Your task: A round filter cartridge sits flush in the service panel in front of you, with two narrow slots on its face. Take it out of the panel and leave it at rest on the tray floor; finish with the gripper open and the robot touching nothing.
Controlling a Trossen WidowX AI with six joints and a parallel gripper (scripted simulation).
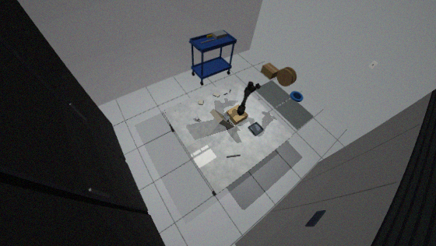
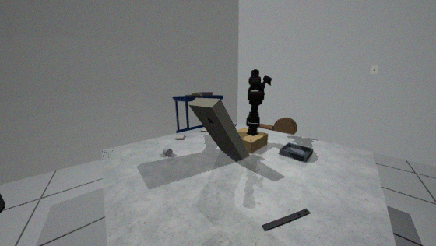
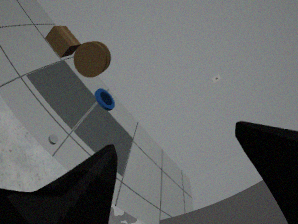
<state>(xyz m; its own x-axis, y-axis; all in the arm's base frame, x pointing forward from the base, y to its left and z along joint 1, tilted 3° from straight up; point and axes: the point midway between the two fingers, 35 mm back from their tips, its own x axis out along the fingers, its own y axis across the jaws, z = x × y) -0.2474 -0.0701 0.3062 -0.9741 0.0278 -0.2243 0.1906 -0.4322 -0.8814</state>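
My gripper tip is 63 cm short of the round filter cartridge, 8 cm to the right of it and 14 cm above it. Also, from my gripper tip: service panel: 58 cm ahead, 7 cm to the left, 21 cm below; tray: 19 cm ahead, 34 cm to the left, 38 cm below.
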